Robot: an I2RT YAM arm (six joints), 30 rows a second.
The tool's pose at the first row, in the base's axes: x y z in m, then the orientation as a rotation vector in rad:
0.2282 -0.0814 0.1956 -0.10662 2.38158 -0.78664
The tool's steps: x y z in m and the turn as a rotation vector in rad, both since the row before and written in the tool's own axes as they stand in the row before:
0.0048 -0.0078 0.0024 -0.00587 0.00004 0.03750
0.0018 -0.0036 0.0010 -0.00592 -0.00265 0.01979
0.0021 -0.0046 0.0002 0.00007 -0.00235 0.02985
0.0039 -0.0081 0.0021 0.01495 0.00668 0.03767
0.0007 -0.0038 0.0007 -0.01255 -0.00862 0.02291
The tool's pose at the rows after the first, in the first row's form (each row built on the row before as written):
0.2249 -0.0903 0.1959 -0.06417 2.37913 -0.76211
0.2235 -0.0942 0.1962 -0.04401 2.37614 -0.74525
0.2213 -0.0986 0.1973 -0.00936 2.36940 -0.73077
0.2180 -0.1072 0.1978 0.04403 2.36393 -0.73152
0.2170 -0.1109 0.1988 0.06236 2.35586 -0.70453

